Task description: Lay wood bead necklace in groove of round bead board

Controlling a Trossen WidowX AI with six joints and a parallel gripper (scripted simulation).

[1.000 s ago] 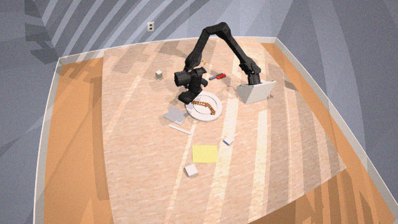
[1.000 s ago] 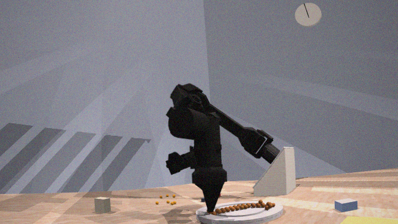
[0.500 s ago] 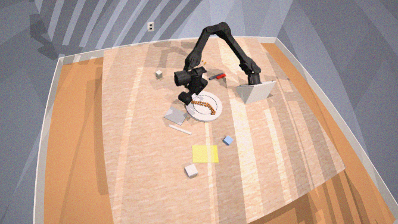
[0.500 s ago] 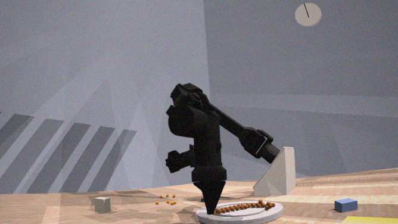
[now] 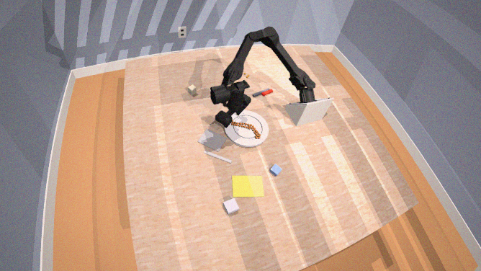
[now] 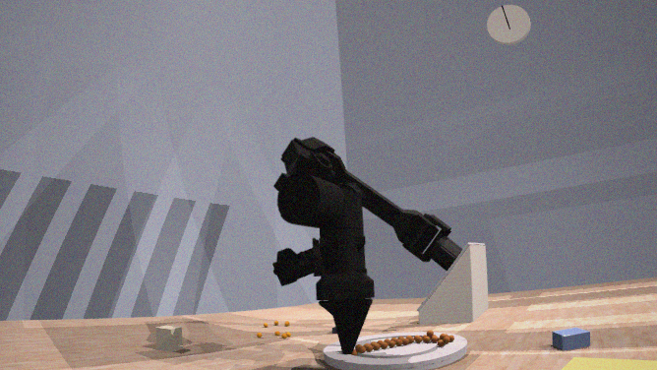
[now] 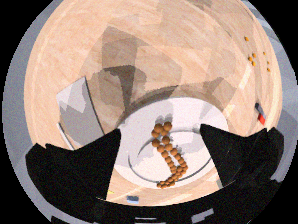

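The grey sheet lies 11 cm ahead of my gripper tip, 6 cm to the left of it and 2 cm below it. The rest, counted from my gripper tip: stick (15 cm to the left, 11 cm ahead, 2 cm below); then red-tipped tool (24 cm behind, 16 cm to the right, 2 cm below); then beige cube (24 cm to the right, 13 cm ahead).
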